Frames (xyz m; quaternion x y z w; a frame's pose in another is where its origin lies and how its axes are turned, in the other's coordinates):
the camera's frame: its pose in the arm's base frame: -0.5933 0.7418 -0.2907 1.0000 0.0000 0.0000 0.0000
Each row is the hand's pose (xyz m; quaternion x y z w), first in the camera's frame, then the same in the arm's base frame.
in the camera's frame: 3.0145 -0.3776 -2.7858 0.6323 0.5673 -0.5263 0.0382
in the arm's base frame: 2.4212 1.1194 2.4951 -0.0382 -0.5263 -0.5673 0.6323
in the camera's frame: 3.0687 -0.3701 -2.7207 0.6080 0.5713 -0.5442 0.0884
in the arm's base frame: 2.4754 1.1119 2.4300 -0.0884 -0.5442 -0.5713 0.6080
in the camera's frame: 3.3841 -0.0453 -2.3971 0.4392 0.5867 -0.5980 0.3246
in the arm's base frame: 2.7908 0.7871 2.1064 -0.3246 -0.5980 -0.5867 0.4392
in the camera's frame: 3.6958 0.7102 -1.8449 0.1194 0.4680 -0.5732 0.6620
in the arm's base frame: 3.1025 0.0316 1.5542 -0.6620 -0.5732 -0.4680 0.1194
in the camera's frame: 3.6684 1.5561 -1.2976 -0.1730 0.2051 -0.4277 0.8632
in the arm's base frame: 3.0751 -0.8143 1.0069 0.8632 0.4277 0.2051 0.1730
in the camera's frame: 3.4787 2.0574 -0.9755 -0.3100 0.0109 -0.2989 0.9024
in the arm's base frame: 2.8854 -1.3156 0.6848 0.9025 0.2989 0.0109 0.3100
